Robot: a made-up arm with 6 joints. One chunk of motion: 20 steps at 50 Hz.
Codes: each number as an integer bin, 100 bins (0 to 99) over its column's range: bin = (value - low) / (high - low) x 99, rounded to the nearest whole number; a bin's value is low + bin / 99 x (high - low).
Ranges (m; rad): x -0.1..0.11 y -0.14..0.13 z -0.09..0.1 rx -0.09..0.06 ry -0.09..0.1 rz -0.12..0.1
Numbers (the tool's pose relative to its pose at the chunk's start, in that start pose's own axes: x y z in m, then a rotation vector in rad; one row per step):
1: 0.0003 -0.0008 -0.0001 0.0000 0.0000 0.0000
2: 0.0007 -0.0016 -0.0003 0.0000 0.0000 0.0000
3: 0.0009 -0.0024 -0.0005 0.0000 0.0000 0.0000
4: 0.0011 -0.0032 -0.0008 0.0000 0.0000 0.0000
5: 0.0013 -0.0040 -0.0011 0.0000 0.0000 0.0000
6: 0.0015 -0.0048 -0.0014 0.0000 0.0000 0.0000
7: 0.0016 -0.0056 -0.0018 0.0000 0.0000 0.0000
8: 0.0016 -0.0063 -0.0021 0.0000 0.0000 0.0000
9: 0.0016 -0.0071 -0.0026 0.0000 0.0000 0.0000
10: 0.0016 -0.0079 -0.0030 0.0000 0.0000 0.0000
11: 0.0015 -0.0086 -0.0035 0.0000 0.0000 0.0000
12: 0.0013 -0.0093 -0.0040 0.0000 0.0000 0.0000
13: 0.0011 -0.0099 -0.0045 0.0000 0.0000 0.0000
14: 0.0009 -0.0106 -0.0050 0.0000 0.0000 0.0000
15: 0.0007 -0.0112 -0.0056 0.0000 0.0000 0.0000
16: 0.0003 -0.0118 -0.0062 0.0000 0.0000 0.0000
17: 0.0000 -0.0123 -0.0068 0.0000 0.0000 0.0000
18: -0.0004 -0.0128 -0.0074 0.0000 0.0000 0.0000
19: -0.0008 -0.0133 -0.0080 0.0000 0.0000 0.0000
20: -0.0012 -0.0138 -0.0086 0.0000 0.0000 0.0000
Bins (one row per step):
1: 47 51 47 59 47 54
2: 47 51 47 59 47 54
3: 48 50 47 59 47 54
4: 48 50 46 59 47 54
5: 48 50 46 59 47 54
6: 48 50 46 59 47 54
7: 48 49 46 59 47 54
8: 48 49 46 59 47 54
9: 48 49 46 59 47 54
10: 48 48 45 59 47 54
11: 48 48 45 59 47 54
12: 48 48 45 59 47 54
13: 48 48 45 59 47 54
14: 48 47 44 59 47 54
15: 47 47 44 59 47 54
16: 47 47 44 59 47 54
17: 47 47 43 59 47 54
18: 47 47 43 59 47 54
19: 47 46 43 59 47 54
20: 47 46 42 59 47 54

